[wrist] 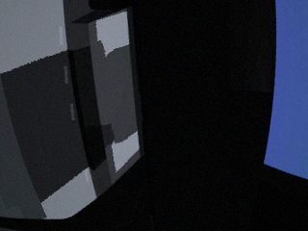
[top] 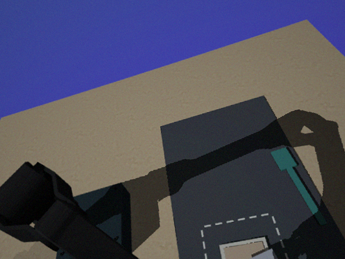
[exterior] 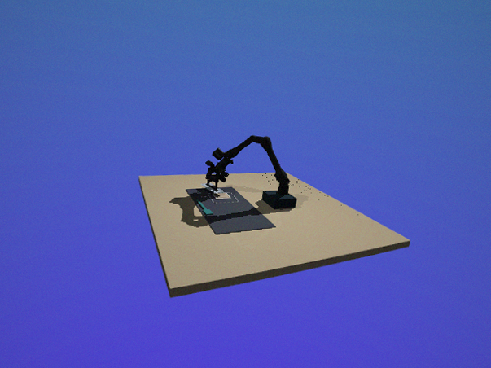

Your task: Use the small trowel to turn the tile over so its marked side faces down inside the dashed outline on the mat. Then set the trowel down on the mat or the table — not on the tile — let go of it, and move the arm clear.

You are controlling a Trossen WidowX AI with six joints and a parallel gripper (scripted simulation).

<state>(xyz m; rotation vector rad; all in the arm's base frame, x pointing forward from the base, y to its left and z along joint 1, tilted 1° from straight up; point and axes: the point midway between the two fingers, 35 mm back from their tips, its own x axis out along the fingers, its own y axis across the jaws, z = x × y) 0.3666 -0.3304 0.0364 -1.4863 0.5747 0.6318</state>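
My gripper tip is now 140 mm short of the teal trowel, 260 mm to the right of it and 70 mm above it. Also, from my gripper tip: tile 50 mm behind, 120 mm to the left, 70 mm below; dark mat 260 mm to the left, 100 mm below.
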